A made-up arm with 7 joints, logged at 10 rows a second.
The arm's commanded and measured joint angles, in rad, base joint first. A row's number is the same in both.
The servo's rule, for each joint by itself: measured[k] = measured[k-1] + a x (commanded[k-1-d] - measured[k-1]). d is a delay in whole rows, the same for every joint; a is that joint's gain. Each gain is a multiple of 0.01, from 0.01 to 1. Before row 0 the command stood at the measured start. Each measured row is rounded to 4 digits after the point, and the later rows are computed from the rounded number. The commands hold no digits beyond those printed.
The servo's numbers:
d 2
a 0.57 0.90 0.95 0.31 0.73 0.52 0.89
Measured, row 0:
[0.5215 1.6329 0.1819 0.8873 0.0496 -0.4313 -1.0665]
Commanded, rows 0 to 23:
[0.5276 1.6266 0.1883 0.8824 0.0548 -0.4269 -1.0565]
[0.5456 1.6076 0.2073 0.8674 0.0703 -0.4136 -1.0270]
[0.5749 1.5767 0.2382 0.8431 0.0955 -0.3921 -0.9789]
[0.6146 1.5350 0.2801 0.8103 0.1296 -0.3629 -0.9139]
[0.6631 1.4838 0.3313 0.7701 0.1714 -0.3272 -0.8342]
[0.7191 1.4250 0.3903 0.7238 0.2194 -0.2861 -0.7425]
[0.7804 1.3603 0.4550 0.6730 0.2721 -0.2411 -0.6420]
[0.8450 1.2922 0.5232 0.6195 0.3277 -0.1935 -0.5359]
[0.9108 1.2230 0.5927 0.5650 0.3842 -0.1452 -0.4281]
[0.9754 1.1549 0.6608 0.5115 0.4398 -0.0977 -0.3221]
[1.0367 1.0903 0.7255 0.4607 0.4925 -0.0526 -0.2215]
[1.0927 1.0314 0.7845 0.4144 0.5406 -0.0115 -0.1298]
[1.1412 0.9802 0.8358 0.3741 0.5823 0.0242 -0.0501]
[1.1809 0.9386 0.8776 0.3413 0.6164 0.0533 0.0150]
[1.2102 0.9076 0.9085 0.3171 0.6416 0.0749 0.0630]
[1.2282 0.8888 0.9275 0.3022 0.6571 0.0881 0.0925]
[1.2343 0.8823 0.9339 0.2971 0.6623 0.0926 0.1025]
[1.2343 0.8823 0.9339 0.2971 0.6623 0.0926 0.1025]
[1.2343 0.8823 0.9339 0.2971 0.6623 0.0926 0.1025]
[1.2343 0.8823 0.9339 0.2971 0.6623 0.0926 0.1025]
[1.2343 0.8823 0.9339 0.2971 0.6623 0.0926 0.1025]
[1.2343 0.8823 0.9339 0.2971 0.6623 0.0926 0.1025]
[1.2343 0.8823 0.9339 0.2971 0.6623 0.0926 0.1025]
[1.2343 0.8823 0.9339 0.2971 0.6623 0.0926 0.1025]
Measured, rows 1 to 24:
[0.5215 1.6329 0.1819 0.8873 0.0496 -0.4313 -1.0665]
[0.5215 1.6329 0.1819 0.8873 0.0496 -0.4313 -1.0665]
[0.5250 1.6272 0.1880 0.8858 0.0534 -0.4290 -1.0576]
[0.5367 1.6096 0.2063 0.8801 0.0657 -0.4210 -1.0304]
[0.5585 1.5800 0.2366 0.8686 0.0875 -0.4060 -0.9846]
[0.5905 1.5395 0.2779 0.8505 0.1182 -0.3836 -0.9217]
[0.6319 1.4894 0.3286 0.8256 0.1570 -0.3543 -0.8438]
[0.6816 1.4314 0.3872 0.7940 0.2026 -0.3188 -0.7536]
[0.7379 1.3674 0.4516 0.7565 0.2533 -0.2784 -0.6543]
[0.7989 1.2997 0.5196 0.7140 0.3076 -0.2343 -0.5489]
[0.8627 1.2307 0.5890 0.6678 0.3635 -0.1880 -0.4414]
[0.9269 1.1625 0.6572 0.6193 0.4192 -0.1410 -0.3352]
[0.9895 1.0975 0.7221 0.5701 0.4727 -0.0950 -0.2340]
[1.0483 1.0380 0.7814 0.5218 0.5223 -0.0516 -0.1413]
[1.1013 0.9860 0.8331 0.4760 0.5661 -0.0122 -0.0601]
[1.1467 0.9433 0.8754 0.4342 0.6028 0.0219 0.0067]
[1.1829 0.9112 0.9068 0.3979 0.6311 0.0495 0.0568]
[1.2087 0.8910 0.9265 0.3682 0.6501 0.0696 0.0886]
[1.2233 0.8832 0.9335 0.3462 0.6590 0.0816 0.1010]
[1.2296 0.8824 0.9339 0.3310 0.6614 0.0873 0.1023]
[1.2323 0.8823 0.9339 0.3205 0.6621 0.0901 0.1025]
[1.2334 0.8823 0.9339 0.3132 0.6622 0.0914 0.1025]
[1.2339 0.8823 0.9339 0.3082 0.6623 0.0920 0.1025]
[1.2341 0.8823 0.9339 0.3048 0.6623 0.0923 0.1025]

